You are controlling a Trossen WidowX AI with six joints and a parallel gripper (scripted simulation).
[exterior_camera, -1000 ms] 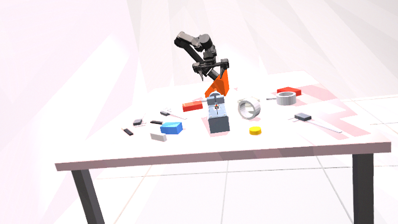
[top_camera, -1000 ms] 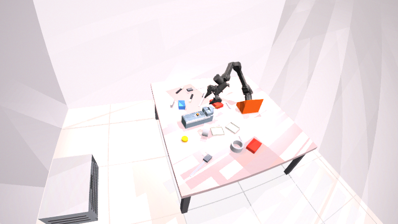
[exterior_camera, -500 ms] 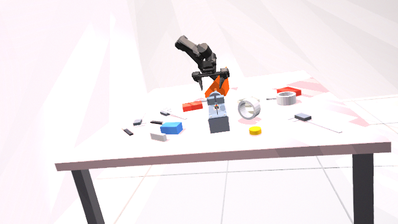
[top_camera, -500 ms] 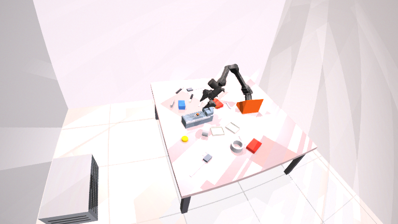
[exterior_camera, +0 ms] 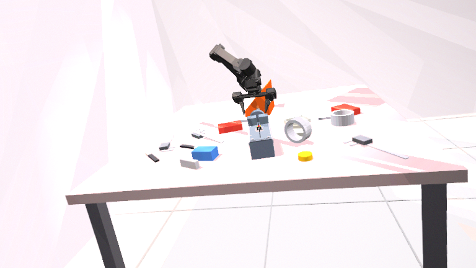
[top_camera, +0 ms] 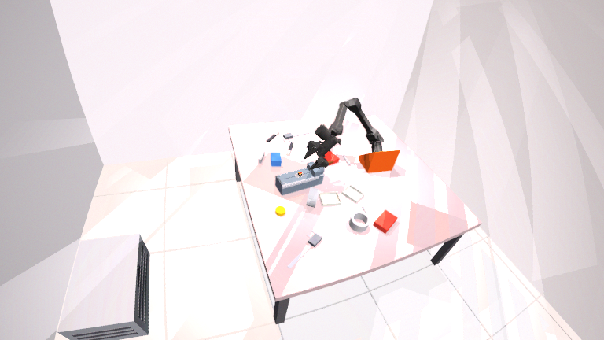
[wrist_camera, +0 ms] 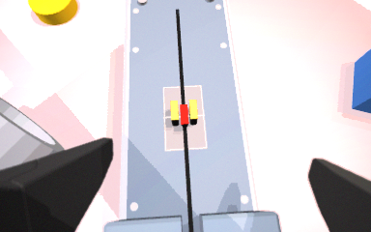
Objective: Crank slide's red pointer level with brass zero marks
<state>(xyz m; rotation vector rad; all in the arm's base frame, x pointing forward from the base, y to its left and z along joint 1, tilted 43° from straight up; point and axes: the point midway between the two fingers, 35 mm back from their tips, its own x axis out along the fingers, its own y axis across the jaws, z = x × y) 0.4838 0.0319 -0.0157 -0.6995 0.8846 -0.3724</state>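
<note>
Now: gripper tip 140 mm past the orange handle and 20 mm above it. From my gripper tip the other things lie so: red pointer (50 mm below, 40 mm ahead, 10 mm to the left); then yellow disc (200 mm ahead, 190 mm to the left, 130 mm below); then blue block (210 mm to the right, 110 mm below, 110 mm ahead).
</note>
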